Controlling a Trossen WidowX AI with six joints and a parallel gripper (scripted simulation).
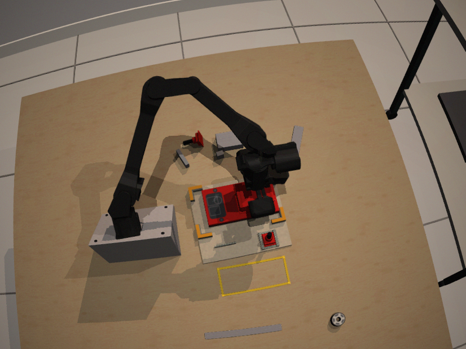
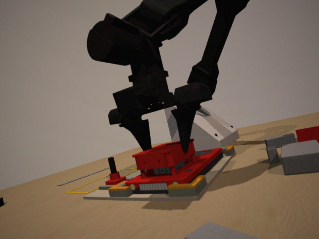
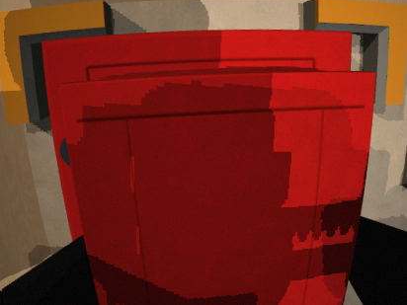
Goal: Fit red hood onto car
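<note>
Now: the red hood 10 mm above my gripper tip. The rest, counted from my gripper tip: grey wedge (60 mm behind, 160 mm to the left, 40 mm below); then grey engine block (10 mm to the left, 30 mm below); then grey strip (130 mm behind, 370 mm to the right, 50 mm below).
</note>
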